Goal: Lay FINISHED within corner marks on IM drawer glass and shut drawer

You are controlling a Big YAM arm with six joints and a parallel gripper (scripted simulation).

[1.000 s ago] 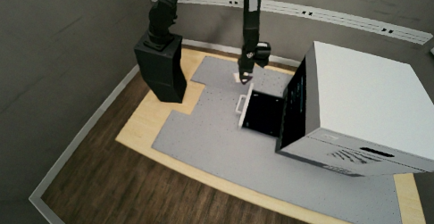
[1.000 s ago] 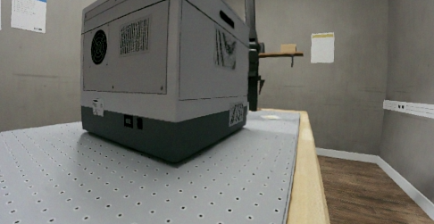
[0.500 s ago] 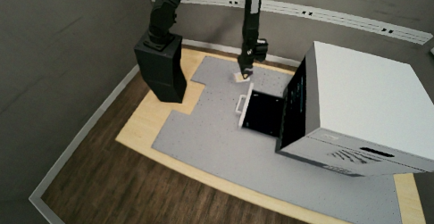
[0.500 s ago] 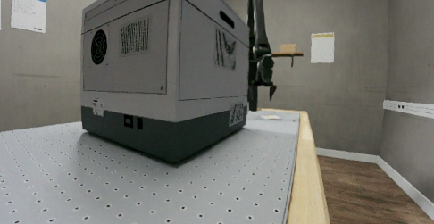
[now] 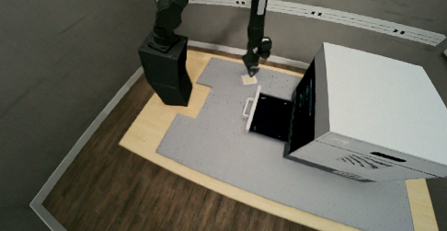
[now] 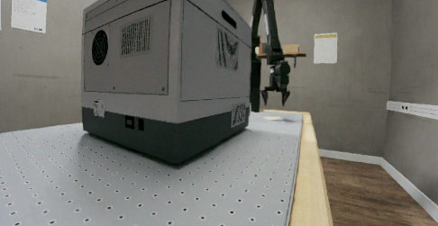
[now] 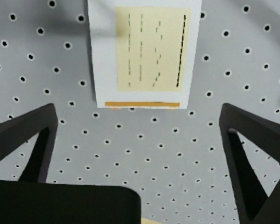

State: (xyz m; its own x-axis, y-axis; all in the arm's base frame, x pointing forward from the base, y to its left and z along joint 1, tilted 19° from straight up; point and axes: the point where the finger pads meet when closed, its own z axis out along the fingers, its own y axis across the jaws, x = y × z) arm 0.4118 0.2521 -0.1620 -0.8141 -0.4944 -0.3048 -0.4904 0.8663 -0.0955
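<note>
The cassette FINISHED lies 8 cm below my hand and 1 cm to the right of it. Round my hand: drawer: 24 cm to the right, 20 cm ahead, 4 cm below.
</note>
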